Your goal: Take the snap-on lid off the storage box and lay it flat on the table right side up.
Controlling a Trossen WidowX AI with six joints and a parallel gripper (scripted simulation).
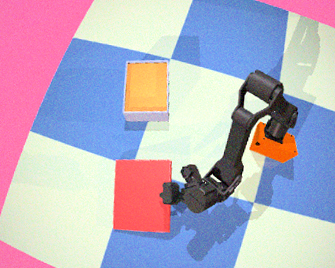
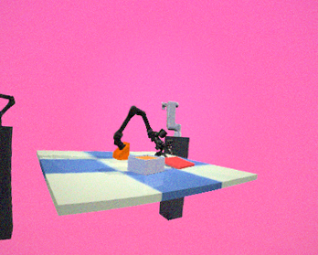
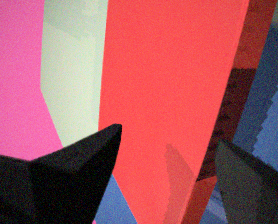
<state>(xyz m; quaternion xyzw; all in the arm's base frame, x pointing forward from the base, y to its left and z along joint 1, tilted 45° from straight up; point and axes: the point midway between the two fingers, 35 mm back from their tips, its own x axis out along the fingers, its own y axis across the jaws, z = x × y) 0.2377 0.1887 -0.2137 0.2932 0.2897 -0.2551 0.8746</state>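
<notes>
Right now my gripper tip is 70 mm short of the red lid, 40 mm above it and 30 mm to the right of it. From my gripper tip the other things lie so: grey storage box: 310 mm to the right, 190 mm ahead, 20 mm below.
</notes>
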